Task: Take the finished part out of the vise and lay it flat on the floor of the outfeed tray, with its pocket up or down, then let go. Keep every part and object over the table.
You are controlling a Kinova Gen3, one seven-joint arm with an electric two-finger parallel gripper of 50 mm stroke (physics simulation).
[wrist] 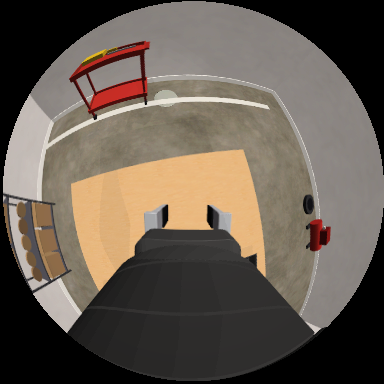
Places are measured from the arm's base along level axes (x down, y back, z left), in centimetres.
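Pixels of known places: gripper, fingertip midpoint: [187, 212].
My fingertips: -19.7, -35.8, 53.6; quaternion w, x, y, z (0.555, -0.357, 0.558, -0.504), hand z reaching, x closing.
Behind a point stands the place of what it marks, as x, y, z.
My gripper [187, 212] @(-19.7, -35.8, 53.6) is open, with nothing between its fingers. It hangs above the light wooden table top [195, 175] @(14.9, -47.0, 65.2), in the lower middle of the wrist view. The finished part, the vise and the outfeed tray do not show clearly. A small dark object [253, 259] @(11.6, -62.6, 22.8) peeks out at the right of the gripper's body, over the table's right side. Most of it is hidden, and I cannot tell what it is. The gripper's body and the arm hide the near part of the table.
Beyond the table's far edge, a red cart [120, 96] stands on the floor near the wall. A rack [35, 235] with boxes and round items stands at the far left. A black ring [308, 204] and a red object [315, 235] are at the right by the wall.
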